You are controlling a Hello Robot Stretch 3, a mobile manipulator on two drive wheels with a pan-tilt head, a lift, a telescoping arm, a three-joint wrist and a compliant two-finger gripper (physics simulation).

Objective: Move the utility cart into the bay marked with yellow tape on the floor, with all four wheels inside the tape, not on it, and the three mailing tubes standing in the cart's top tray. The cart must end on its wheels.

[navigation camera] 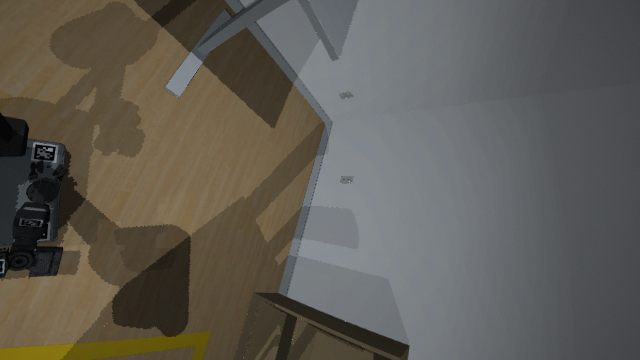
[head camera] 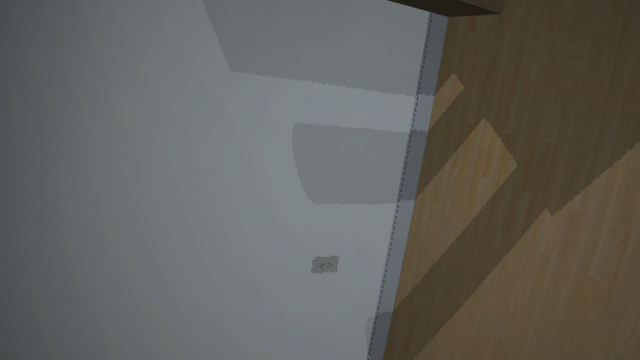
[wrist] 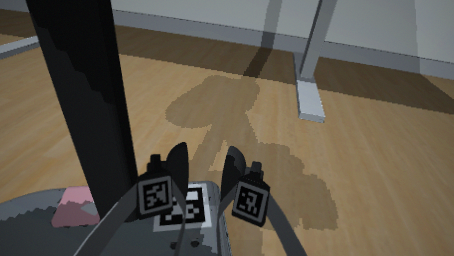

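The yellow tape (navigation camera: 100, 347) of the floor bay shows at the bottom left of the navigation view, where two strips meet in a corner; the rest of the bay is out of frame. The utility cart and the three mailing tubes do not show in these views. My gripper (wrist: 206, 162) is partly open, with its two dark fingertips apart and nothing between them. In the wrist view it hangs over the edge of my own base (wrist: 30, 231).
A brown shelf unit (navigation camera: 340, 319) (head camera: 450, 7) stands by the wall, to the right of the tape corner. A grey table foot (navigation camera: 184, 75) (wrist: 310, 100) rests on the floor near another wall. My black mast (wrist: 85, 100) fills the wrist view's left part. Shadows cross the floor.
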